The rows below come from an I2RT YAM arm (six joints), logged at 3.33 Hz.
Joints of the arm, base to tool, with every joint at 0 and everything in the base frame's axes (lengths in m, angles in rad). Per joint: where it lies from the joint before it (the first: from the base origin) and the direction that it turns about. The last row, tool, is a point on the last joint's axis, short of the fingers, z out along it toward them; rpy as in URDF.
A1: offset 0 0 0.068 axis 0 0 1
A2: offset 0.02 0.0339 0.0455 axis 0 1 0
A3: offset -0.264 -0.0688 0 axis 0 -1 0
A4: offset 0.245 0.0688 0.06 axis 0 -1 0
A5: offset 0.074 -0.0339 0.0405 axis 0 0 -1
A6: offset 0.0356 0 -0.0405 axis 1 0 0
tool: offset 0 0 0 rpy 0 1.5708 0
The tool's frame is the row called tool.
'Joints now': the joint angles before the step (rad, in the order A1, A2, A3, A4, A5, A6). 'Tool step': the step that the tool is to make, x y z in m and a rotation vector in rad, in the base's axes. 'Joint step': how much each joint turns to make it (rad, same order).
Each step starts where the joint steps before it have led.
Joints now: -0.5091 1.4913 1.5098 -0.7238 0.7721 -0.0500
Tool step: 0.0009 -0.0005 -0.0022 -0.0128 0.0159 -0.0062
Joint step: 0.0014 0.0020 -0.0089 0.0127 0.0181 -0.0133
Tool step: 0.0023 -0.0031 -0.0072 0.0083 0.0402 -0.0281
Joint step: -0.0029 0.0231 0.0043 -0.0282 0.0271 0.0109
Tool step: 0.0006 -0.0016 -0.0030 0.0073 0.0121 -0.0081
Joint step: -0.0032 0.0085 0.0009 -0.0105 0.0033 0.0054
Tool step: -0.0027 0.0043 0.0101 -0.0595 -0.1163 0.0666
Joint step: 0.0035 -0.0614 -0.0639 0.1697 -0.0521 -0.0513
